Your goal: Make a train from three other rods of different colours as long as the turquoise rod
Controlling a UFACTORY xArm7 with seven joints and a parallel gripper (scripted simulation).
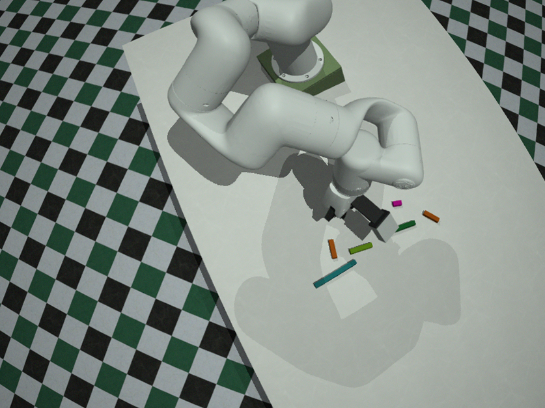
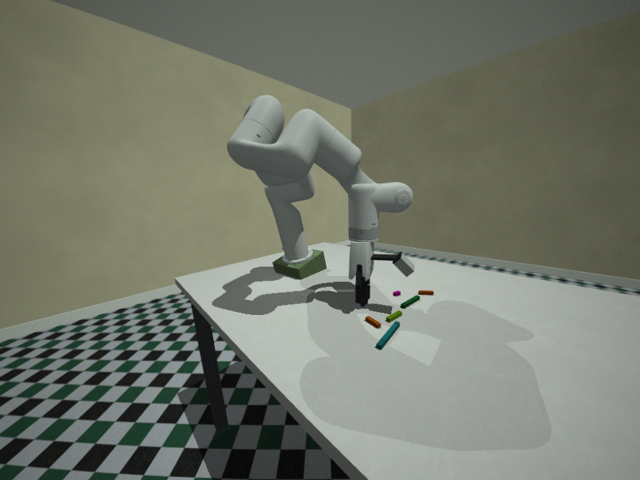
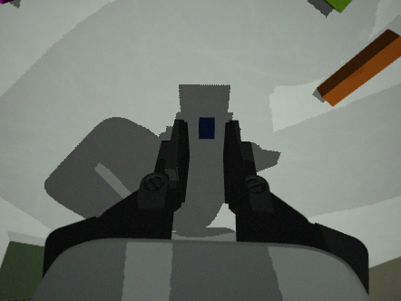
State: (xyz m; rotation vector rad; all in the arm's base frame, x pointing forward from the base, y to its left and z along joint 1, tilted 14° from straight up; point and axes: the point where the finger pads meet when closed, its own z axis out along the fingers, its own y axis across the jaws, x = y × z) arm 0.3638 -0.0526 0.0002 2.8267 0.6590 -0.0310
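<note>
Now: hand 30 mm above the blue rod. Also, from my hand: magenta rod 120 mm to the left, 30 mm below, 30 mm ahead; orange rod 70 mm ahead, 50 mm to the right, 30 mm below; lime rod 90 mm ahead, 30 mm below.
</note>
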